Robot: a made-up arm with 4 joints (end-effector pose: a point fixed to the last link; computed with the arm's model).
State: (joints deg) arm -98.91 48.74 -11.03 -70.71
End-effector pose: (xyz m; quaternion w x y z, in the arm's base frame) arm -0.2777 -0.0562 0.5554 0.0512 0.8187 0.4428 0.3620
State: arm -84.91 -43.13 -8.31 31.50
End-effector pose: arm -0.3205 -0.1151 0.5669 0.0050 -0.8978 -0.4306 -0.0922
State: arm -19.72 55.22 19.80 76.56
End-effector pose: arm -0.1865 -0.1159 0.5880 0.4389 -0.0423 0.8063 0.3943
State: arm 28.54 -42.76 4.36 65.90
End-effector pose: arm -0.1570 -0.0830 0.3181 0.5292 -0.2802 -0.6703 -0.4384
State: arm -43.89 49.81 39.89 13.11
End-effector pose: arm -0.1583 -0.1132 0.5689 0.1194 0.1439 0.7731 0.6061
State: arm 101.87 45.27 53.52 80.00
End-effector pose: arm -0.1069 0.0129 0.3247 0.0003 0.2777 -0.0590 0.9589
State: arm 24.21 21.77 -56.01 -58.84
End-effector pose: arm -0.2217 -0.1291 0.3568 0.7689 -0.5522 -0.3119 -0.0808
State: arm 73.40 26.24 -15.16 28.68
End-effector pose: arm -0.1023 0.0355 0.3493 0.5103 0.1053 -0.4558 -0.7216
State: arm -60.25 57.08 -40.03 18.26
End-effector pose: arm -0.1825 -0.0921 0.5978 0.0311 0.4451 0.8910 -0.0846
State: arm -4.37 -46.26 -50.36 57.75
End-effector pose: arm -0.2159 -0.1238 0.3607 0.7454 -0.2456 -0.6090 -0.1151
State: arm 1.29 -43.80 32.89 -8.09
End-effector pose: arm -0.2529 -0.1115 0.3485 0.4667 -0.7072 -0.1451 -0.5109
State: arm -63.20 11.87 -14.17 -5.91
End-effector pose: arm -0.2460 -0.1475 0.5389 0.1086 -0.7566 -0.5997 -0.2368
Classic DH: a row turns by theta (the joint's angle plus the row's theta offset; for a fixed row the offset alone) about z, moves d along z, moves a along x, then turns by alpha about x. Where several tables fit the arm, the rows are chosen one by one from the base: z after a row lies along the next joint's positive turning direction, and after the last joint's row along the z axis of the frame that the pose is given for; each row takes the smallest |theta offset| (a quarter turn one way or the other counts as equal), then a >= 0, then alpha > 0; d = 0 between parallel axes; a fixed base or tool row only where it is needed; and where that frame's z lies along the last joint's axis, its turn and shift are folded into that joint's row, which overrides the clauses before.
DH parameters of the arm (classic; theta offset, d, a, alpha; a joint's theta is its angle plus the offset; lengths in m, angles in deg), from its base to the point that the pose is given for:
base (fixed): -85.16 0.5646 -0.021 -66.1
joint 1: 80.96 -0.255 0.0097 92.53
joint 2: 88.66 0.0946 0.032 64.66
joint 3: 21.64 0.0329 -0.0115 -87.46
joint 4: 29.45 -0.0959 -0.056 -144.92
tool (fixed): -30.34 -0.1012 0 0

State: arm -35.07 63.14 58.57 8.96
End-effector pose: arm -0.1510 -0.0998 0.5742 0.1009 -0.0647 0.6484 0.7518
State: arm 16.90 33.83 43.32 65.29
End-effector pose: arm -0.1281 -0.1556 0.4524 0.2267 0.1693 0.5608 0.7781
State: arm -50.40 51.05 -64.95 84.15
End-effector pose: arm -0.1633 -0.0378 0.5582 0.0380 0.0091 -0.9223 0.3844
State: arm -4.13 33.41 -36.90 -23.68
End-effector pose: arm -0.1825 -0.1510 0.4067 0.5163 -0.5284 -0.5980 -0.3107
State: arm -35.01 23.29 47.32 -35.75
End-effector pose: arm -0.1621 -0.1115 0.4588 0.2583 -0.3573 -0.4095 -0.7987
